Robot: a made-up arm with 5 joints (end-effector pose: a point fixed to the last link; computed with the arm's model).
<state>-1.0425 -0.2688 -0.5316 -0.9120 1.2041</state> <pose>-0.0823 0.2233 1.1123 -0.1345 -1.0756 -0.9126</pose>
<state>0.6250 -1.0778 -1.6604 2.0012 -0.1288</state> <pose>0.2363 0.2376 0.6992 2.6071 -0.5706 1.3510</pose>
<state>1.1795 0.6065 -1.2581 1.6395 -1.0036</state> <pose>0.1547 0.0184 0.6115 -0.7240 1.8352 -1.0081</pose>
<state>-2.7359 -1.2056 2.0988 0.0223 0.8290</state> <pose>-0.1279 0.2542 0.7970 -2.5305 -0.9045 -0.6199</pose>
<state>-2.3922 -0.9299 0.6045 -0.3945 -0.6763</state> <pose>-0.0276 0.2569 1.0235 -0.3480 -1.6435 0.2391</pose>
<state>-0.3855 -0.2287 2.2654 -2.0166 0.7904</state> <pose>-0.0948 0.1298 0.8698 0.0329 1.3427 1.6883</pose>
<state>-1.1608 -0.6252 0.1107 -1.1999 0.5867</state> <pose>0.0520 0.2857 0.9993 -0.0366 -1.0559 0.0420</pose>
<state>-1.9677 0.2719 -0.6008 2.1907 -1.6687</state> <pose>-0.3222 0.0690 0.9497 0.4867 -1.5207 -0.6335</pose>
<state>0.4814 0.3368 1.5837 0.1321 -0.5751</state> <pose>0.0156 0.2244 0.8822 0.9050 0.4936 1.5572</pose>
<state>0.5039 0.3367 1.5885 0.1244 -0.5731</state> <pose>0.0168 0.2237 0.8803 0.9275 0.5138 1.5538</pose>
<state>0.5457 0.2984 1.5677 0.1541 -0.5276</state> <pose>0.0283 0.2291 0.8703 0.8802 0.5183 1.5142</pose>
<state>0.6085 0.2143 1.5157 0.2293 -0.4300</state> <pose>0.0495 0.2400 0.8500 0.7368 0.5052 1.4456</pose>
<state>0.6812 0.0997 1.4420 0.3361 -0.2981</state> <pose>0.0722 0.2528 0.8240 0.5115 0.4776 1.3837</pose>
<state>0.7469 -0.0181 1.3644 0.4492 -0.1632</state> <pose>0.0883 0.2654 0.8008 0.2569 0.4366 1.3552</pose>
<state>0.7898 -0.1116 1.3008 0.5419 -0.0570</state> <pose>0.0956 0.2764 0.7860 0.0402 0.3882 1.3549</pose>
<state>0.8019 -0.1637 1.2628 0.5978 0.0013</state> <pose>0.0978 0.2835 0.7806 -0.0936 0.3456 1.3602</pose>
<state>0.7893 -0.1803 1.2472 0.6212 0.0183</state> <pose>0.0986 0.2860 0.7817 -0.1526 0.3156 1.3586</pose>
